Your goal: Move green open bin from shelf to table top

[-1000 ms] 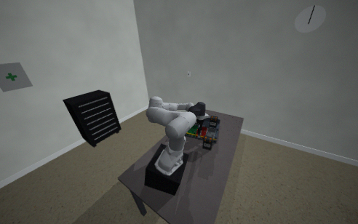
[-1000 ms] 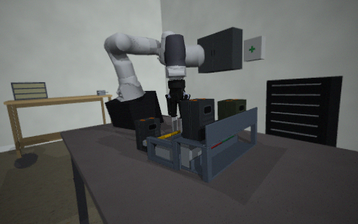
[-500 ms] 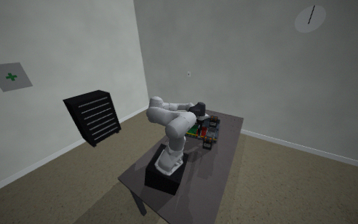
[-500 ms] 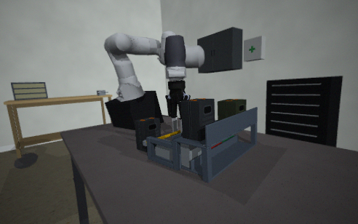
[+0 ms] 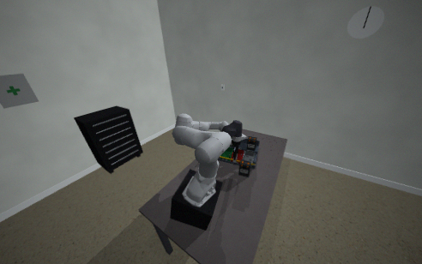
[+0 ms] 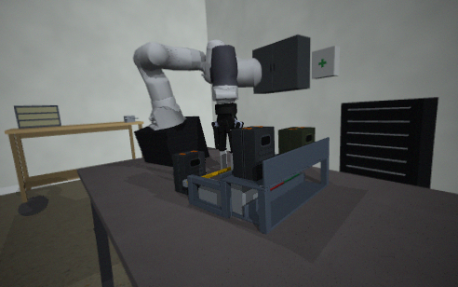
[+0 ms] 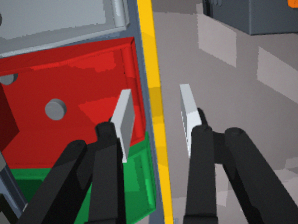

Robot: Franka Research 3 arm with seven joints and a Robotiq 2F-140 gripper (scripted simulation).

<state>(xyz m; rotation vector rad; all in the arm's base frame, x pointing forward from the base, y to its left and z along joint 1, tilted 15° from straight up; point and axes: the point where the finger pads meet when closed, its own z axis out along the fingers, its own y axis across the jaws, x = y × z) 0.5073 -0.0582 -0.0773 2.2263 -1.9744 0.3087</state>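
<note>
The yellow strip is 30 mm below my hand. The rest, counted from my hand: red bin (100 mm ahead, 50 mm below, 10 mm to the left); grey bin (120 mm ahead, 100 mm to the right, 50 mm below); green open bin (120 mm to the left, 90 mm ahead, 50 mm below).
</note>
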